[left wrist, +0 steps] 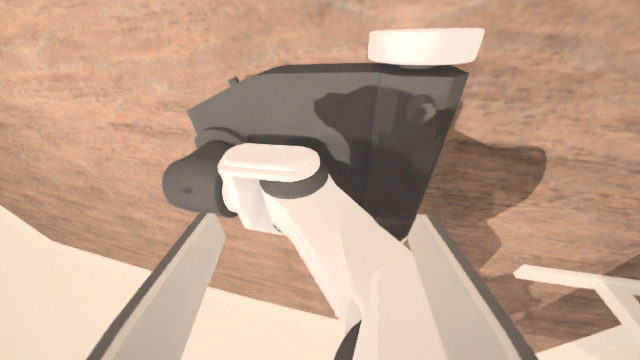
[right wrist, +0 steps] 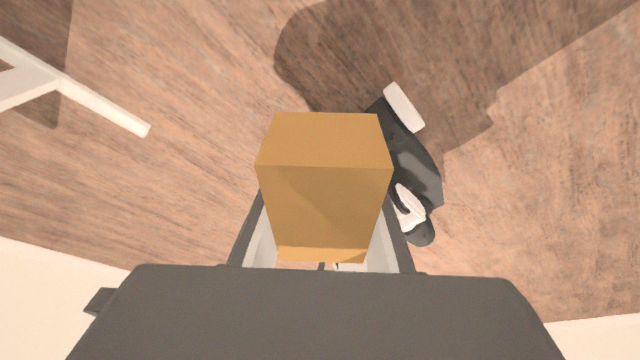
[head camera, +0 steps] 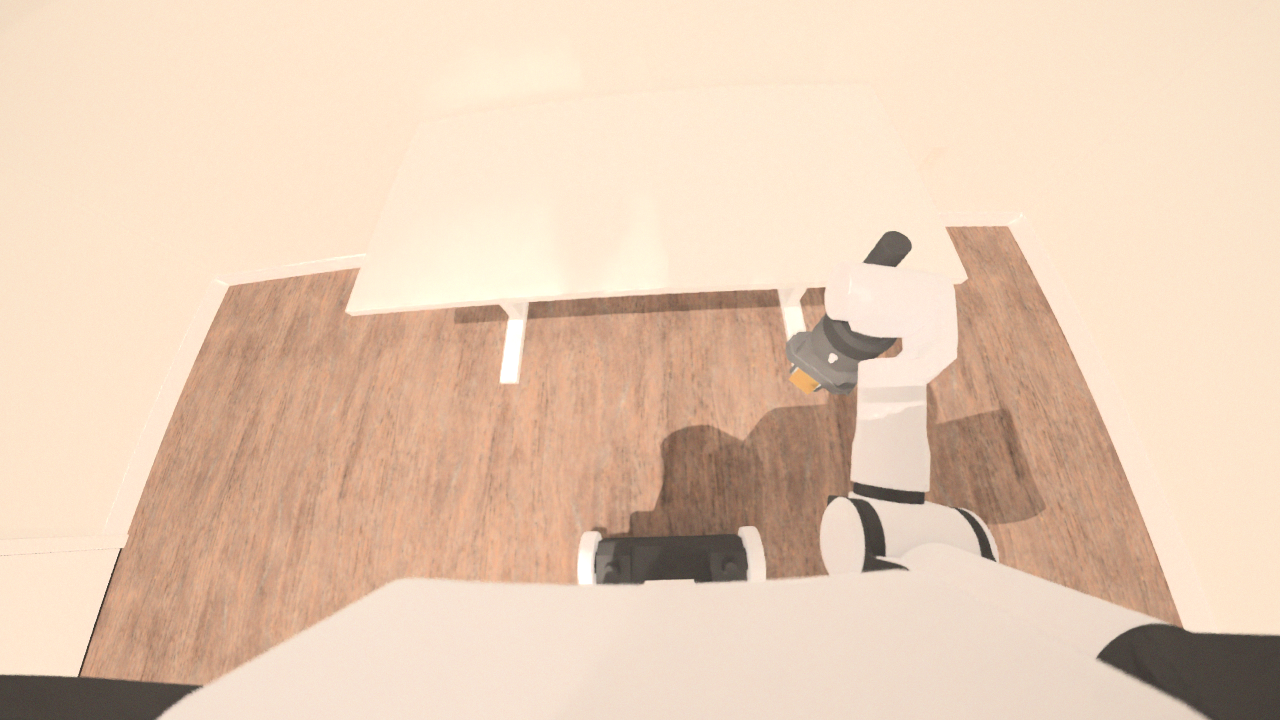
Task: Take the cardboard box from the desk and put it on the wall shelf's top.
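Seen in the pictures: left gripper, fingertip midpoint: [left wrist: 316, 226]; right gripper, fingertip midpoint: [right wrist: 323, 182] [head camera: 804, 378]; robot's base, origin of the base link: [head camera: 670, 556].
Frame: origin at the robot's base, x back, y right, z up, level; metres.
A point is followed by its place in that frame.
The cardboard box [right wrist: 323, 186] @[x -0.423, y 0.285, z 0.814 m] is a tan block held between the fingers of my right gripper [right wrist: 323, 182] @[x -0.400, y 0.262, z 0.780 m], high above the wooden floor. In the head view only a small orange corner of the box [head camera: 805, 379] @[x -0.387, y 0.247, z 0.815 m] shows under the right gripper [head camera: 819, 362] @[x -0.400, y 0.262, z 0.780 m], which hangs in front of the white desk's [head camera: 645, 196] @[x -0.928, y -0.010, z 0.721 m] near right corner. My left gripper [left wrist: 316, 226] @[x 0.113, y -0.211, z 0.521 m] is open and empty, with its two grey fingers spread on either side of my own white arm link and pointing down at my dark base. The wall shelf is not in view.
The desk's white legs [head camera: 513, 340] stand on the wooden floor ahead of me. My dark wheeled base [head camera: 669, 556] @[x -0.031, y -0.001, z 0.191 m] shows below. Cream walls close the room at left, right and behind the desk. A white desk frame bar [right wrist: 66, 87] shows in the right wrist view.
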